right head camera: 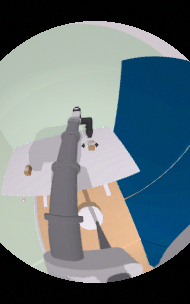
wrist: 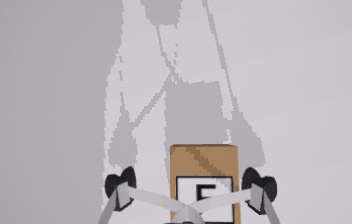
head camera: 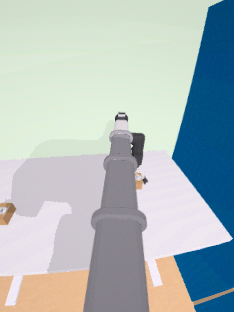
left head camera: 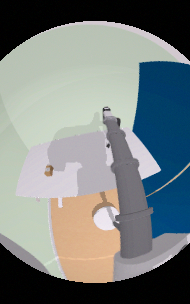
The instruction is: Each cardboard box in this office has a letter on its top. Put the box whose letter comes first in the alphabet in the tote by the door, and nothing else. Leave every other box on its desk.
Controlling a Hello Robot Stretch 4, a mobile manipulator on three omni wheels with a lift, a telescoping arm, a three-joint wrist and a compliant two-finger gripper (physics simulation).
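Places are measured from the robot's base along level axes (x back, y right, z up), in centimetres.
Where they show: gripper, between the fingertips: (wrist: 189, 180); robot's base, origin of its link: (right head camera: 89, 216) (left head camera: 106, 217).
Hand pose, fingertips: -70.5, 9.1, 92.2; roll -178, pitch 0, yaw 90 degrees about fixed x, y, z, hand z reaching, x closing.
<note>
Each offset is from my fingertips to the centre of the thing, as dx, dy, dz. Level surfaces: height alone.
A cardboard box {+0.5, +1.3, +2.5} (head camera: 139, 182) (right head camera: 91, 147) (wrist: 204, 161) stands on the white desk {dz +0.0} (head camera: 185, 215) (right head camera: 117, 160) (wrist: 305, 100). Its top label shows a dark letter, E or F; finger strips cover its lower part, so I cannot tell which. My gripper (right head camera: 90, 145) (wrist: 189, 180) is open above this box, with one fingertip out to each side and visible gaps to the box. A second cardboard box {+27.9, -63.9, +2.5} (head camera: 5, 214) (left head camera: 48, 171) (right head camera: 28, 170) stands on the left part of the desk; its label is too small to read. The tote does not show in these views.
A tall blue panel (head camera: 210, 120) (left head camera: 165, 105) (right head camera: 150, 110) stands along the right of the desk. A round white object (left head camera: 105, 218) (right head camera: 90, 218) is in front of the desk over the orange-brown floor. A pale green wall (head camera: 65, 65) is behind the desk.
</note>
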